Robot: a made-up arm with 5 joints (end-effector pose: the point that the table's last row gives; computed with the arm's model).
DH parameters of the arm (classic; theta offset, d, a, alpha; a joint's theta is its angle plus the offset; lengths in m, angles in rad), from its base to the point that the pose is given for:
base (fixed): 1.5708 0.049 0 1.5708
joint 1: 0 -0.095 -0.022 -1.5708
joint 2: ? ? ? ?
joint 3: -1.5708 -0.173 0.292 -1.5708
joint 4: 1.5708 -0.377 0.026 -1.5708
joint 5: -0.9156 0 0.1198 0
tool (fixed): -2.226 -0.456 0 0
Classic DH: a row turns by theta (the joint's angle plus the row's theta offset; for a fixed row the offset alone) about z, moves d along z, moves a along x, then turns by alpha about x.
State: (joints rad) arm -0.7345 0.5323 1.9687 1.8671 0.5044
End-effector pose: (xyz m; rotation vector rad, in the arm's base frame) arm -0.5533 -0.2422 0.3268 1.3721 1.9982 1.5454
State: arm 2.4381 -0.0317 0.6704 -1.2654 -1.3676
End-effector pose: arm 0.1759 0.2710 0.0014 -1.5971 -1.3019 1.2295
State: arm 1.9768 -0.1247 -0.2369 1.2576 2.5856
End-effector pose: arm -0.8008 0.2502 -0.6473 -1.5615 1.3239 -1.5743
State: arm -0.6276 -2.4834 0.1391 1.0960 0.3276
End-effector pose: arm 0.1196 0.5451 -0.4601 0.8496 -0.4698 -1.6528
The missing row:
joint 2: 0 0.336 -0.218 1.5708
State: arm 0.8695 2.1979 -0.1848 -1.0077 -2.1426
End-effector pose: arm 0.2876 0.4084 0.4624 1.7780 0.3625 0.3436
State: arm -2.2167 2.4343 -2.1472 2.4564 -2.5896
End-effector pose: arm 0.2959 0.7736 -0.0613 -0.3011 -3.0702 0.3314
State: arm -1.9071 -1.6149 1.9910 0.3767 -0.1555
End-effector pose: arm 0.4416 0.2237 -0.4244 0.0421 -1.1282 0.4345
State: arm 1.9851 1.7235 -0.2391 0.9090 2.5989
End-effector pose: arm 0.8106 0.2579 -0.3067 0.8709 1.0623 -2.0742
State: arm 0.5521 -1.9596 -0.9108 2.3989 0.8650
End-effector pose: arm -0.2613 0.0077 0.8951 -2.2582 -1.2037 1.2054
